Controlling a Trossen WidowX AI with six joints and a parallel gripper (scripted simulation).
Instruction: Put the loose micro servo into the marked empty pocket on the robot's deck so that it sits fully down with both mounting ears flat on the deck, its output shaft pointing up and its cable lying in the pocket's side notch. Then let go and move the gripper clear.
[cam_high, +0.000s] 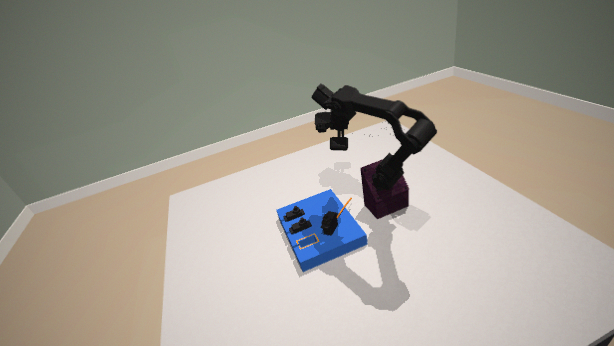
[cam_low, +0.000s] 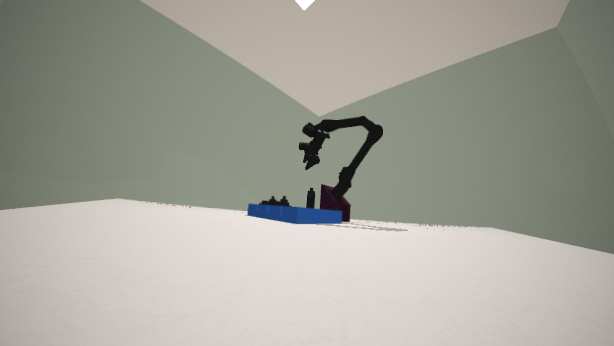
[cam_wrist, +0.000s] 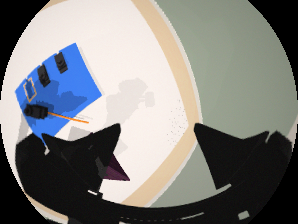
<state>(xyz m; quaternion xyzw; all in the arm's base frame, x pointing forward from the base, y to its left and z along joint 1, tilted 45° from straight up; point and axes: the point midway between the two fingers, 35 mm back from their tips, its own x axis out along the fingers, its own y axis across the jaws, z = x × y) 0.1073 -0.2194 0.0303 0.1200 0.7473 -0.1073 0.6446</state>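
Now: the blue deck 260 mm below my gripper tip, 150 mm to the left of it and 130 mm ahead of it.
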